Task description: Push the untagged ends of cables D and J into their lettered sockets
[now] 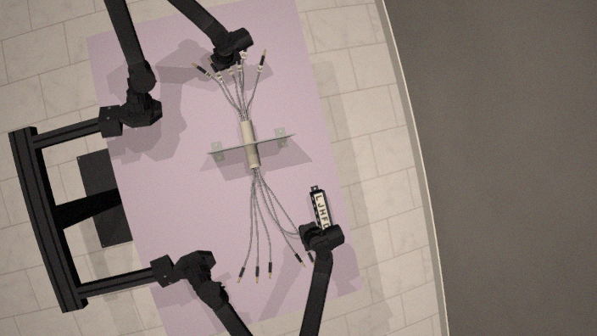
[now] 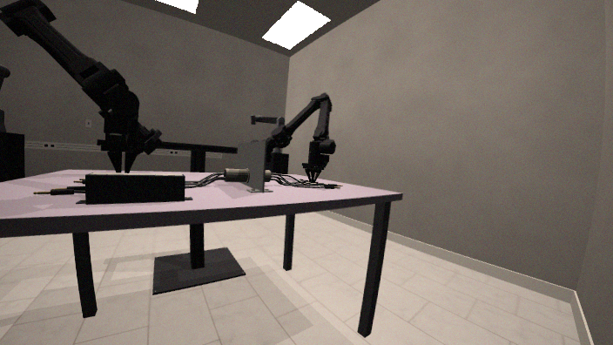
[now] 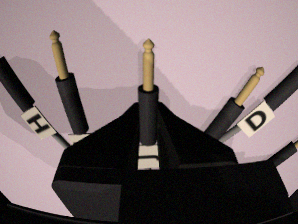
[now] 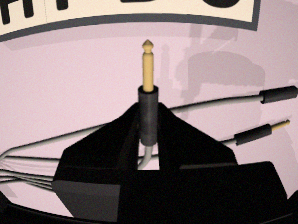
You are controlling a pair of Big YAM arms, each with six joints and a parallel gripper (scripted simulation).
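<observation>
Right now my left hand is 10 mm to the right of the tagged plug. Round my left hand: untagged cable plug 860 mm to the right, 160 mm behind.
</observation>
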